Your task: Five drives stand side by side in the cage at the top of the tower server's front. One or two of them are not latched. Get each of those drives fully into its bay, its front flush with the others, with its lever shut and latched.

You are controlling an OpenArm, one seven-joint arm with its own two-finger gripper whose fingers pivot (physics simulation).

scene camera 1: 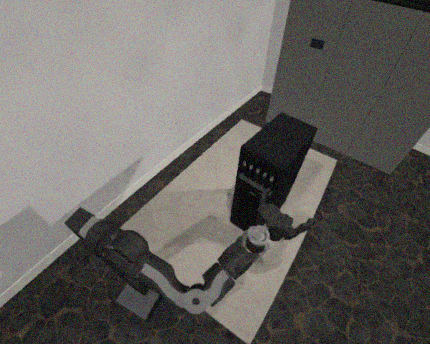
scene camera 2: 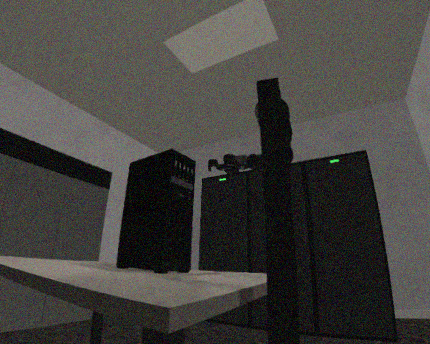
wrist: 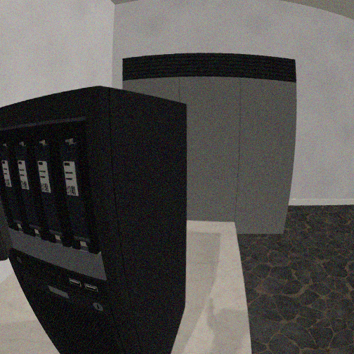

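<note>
The black tower server (scene camera 1: 280, 145) (scene camera 2: 155, 215) (wrist: 145, 200) stands upright on the table. Pale labels of five drives (scene camera 1: 257, 171) (scene camera 2: 184, 169) show side by side in its top cage. In the wrist view four drives show, the rightmost drive (wrist: 75, 205) nearest; the leftmost drive of the cage does not show there. These four fronts look about level, and no lever visibly swings out; small gaps are too dark to tell. My gripper (scene camera 1: 289, 206) (scene camera 2: 216, 165) is open and empty, in front of the tower near its right front edge. Part of one finger shows at the wrist view's left edge.
The pale table (scene camera 1: 187, 200) (scene camera 2: 150, 290) (wrist: 225, 290) carries the tower. A wall (scene camera 1: 125, 75) runs along its left side. A grey cabinet (scene camera 1: 350, 85) (wrist: 215, 150) stands behind the tower. Dark cabinets (scene camera 2: 345, 240) with green lights show in scene camera 2.
</note>
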